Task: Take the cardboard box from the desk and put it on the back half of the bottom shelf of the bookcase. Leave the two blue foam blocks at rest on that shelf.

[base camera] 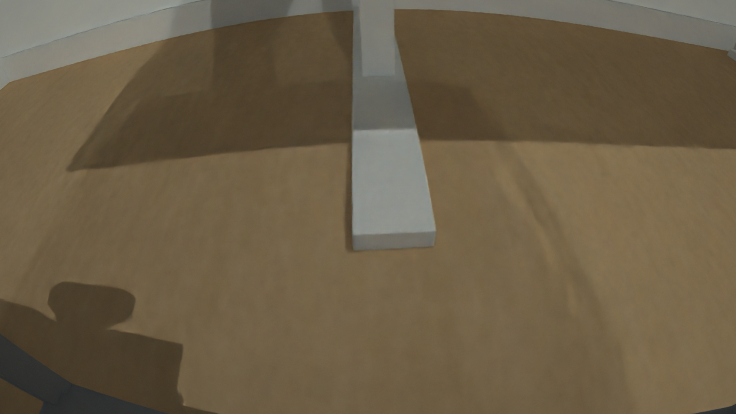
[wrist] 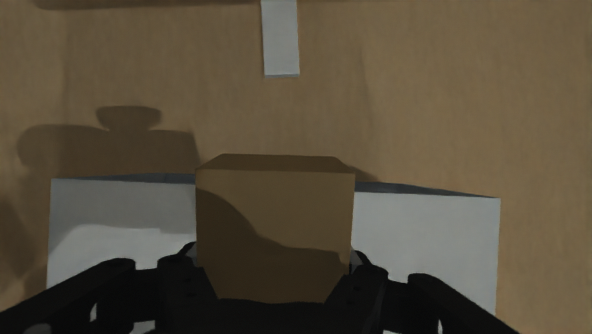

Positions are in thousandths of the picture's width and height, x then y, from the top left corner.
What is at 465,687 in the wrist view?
A brown cardboard box.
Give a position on a white desk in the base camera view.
At 532,499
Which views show my gripper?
The wrist view only.
